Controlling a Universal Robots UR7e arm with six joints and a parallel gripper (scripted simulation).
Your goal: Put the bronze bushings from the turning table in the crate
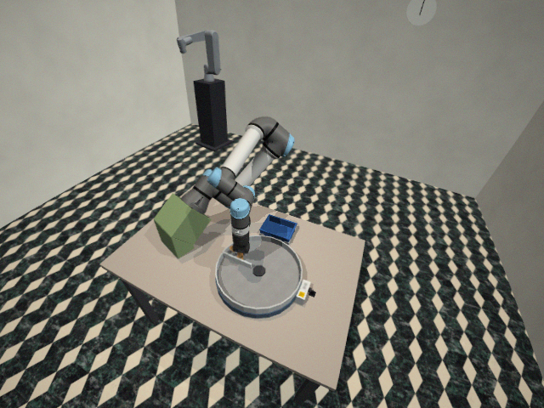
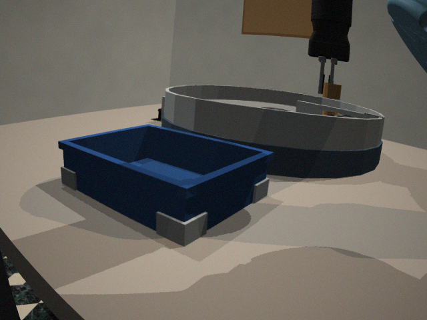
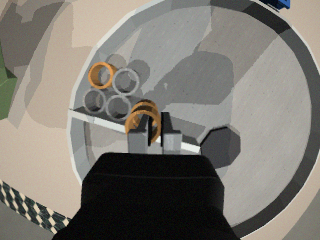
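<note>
Now: hand 32 cm to the right of the blue crate, 10 cm above it and 2 cm short of it. Round my hand: turning table (11 cm ahead, 7 cm below, 1 cm to the right).
</note>
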